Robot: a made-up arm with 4 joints. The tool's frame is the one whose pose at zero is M.
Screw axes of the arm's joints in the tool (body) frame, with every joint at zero. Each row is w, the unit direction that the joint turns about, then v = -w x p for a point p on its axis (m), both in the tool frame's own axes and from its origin. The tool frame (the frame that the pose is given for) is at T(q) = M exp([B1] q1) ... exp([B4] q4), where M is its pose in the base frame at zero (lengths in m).
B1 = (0, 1, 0, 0.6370, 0.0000, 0.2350)
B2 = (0, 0, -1, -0.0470, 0.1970, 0.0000)
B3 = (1, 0, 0, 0.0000, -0.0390, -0.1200)
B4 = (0, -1, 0, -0.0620, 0.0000, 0.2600)
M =
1 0 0 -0.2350
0 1 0 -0.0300
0 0 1 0.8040
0 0 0 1
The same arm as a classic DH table. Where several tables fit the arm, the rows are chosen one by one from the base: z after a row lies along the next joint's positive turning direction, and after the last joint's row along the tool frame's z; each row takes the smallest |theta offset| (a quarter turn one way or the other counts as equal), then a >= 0, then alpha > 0; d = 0 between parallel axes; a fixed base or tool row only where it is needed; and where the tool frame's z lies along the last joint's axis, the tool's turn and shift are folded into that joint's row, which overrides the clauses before.
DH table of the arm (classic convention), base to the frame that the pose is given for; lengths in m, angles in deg. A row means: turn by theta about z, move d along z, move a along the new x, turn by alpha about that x. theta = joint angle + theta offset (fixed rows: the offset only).
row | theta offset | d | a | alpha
base (fixed) | 0.00 | 0.1670 | 0.0000 | -90.00
joint 1 | 0.00 | 0.0170 | -0.0380 | -90.00
joint 2 | -90.00 | -0.5980 | 0.0730 | -90.00
joint 3 | -90.00 | -0.4570 | 0.0230 | 90.00
joint 4 | 90.00 | 0.1200 | 0.2600 | -90.00
tool (fixed) | 0.00 | 0.0620 | 0.0000 | 0.00

